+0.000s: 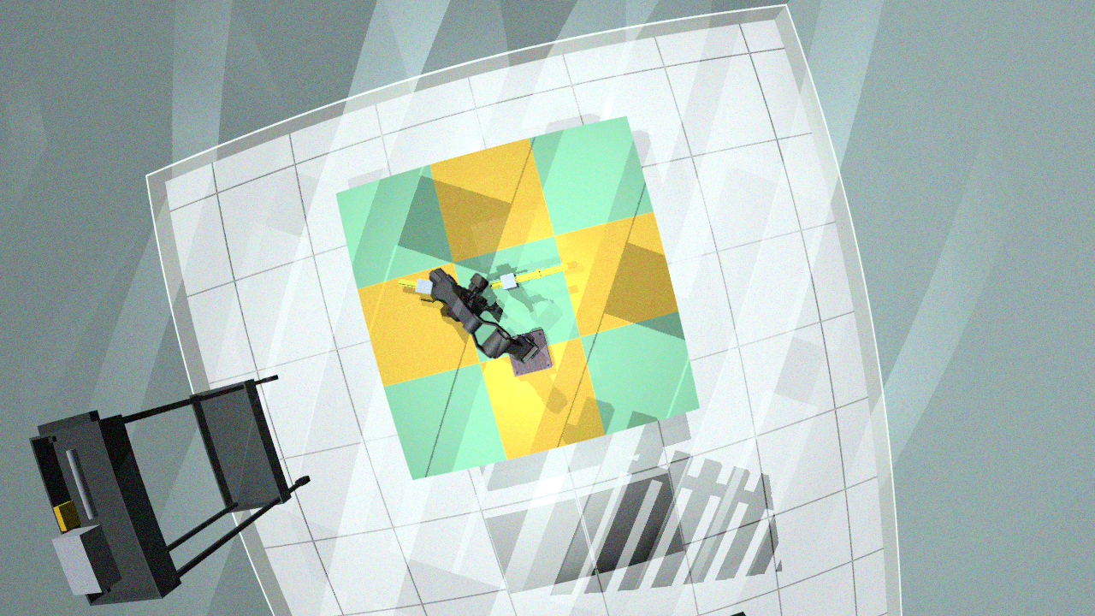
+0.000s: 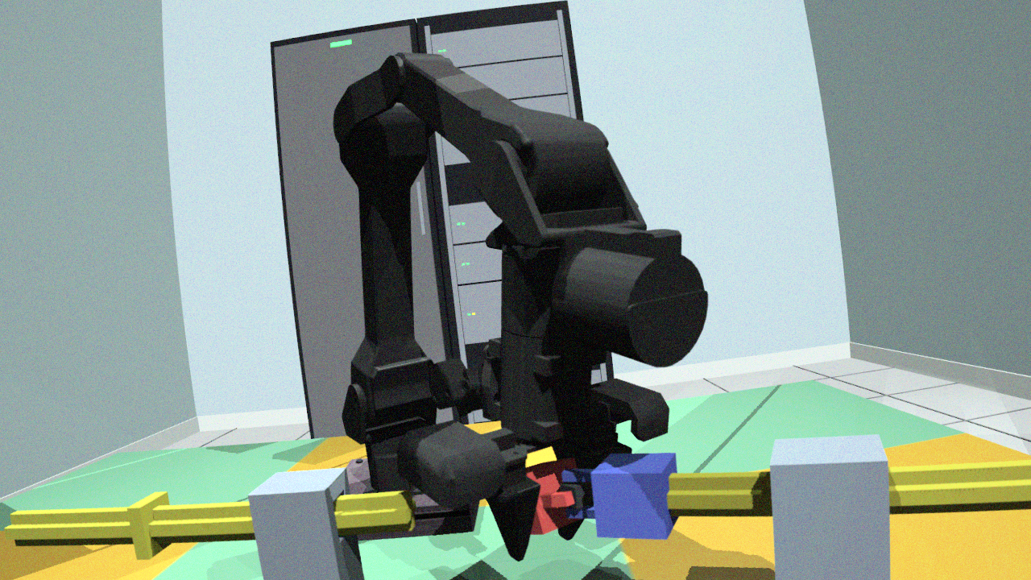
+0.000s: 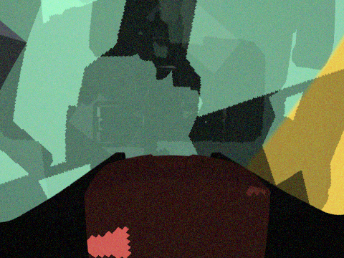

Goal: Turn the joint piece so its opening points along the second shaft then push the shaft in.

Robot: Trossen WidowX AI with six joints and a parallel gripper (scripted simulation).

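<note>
Now: gripper tip 10 mm short of the red square joint piece, 10 mm to the right of it and 40 mm below it.
</note>
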